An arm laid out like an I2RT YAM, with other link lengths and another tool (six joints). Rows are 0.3 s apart.
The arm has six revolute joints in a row. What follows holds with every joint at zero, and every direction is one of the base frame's.
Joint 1 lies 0.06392 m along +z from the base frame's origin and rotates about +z.
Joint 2 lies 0.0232 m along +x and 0.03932 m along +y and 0.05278 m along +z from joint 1 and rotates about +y.
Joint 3 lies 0.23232 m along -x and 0.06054 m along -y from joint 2 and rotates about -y.
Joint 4 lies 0.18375 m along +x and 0.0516 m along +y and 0.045 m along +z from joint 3 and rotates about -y.
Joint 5 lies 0.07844 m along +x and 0.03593 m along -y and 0.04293 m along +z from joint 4 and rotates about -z.
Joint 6 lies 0.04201 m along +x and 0.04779 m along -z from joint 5 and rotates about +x.
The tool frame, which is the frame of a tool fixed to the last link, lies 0.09 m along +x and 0.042 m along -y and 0.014 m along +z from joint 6; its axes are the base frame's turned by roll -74.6, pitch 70.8 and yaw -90 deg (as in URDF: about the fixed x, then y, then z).
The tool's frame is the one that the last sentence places.
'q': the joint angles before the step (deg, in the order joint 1, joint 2, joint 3, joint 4, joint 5, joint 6). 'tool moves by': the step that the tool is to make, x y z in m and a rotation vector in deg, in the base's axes. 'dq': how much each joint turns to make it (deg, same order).
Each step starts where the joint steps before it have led.
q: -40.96, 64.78, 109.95, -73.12, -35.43, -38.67
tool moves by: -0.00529, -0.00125, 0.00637, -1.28, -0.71, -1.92
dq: 0.01, -0.53, 1.14, 0.00, 1.94, 0.52
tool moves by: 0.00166, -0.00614, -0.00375, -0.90, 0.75, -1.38
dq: -0.01, 0.00, -1.48, 1.22, 1.74, -0.52
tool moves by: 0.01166, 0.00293, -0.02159, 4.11, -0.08, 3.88
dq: 0.00, -1.75, -8.87, 5.17, -4.90, 1.22
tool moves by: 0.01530, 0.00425, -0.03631, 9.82, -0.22, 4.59
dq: -0.01, -2.03, -13.02, 8.36, -7.75, 5.62
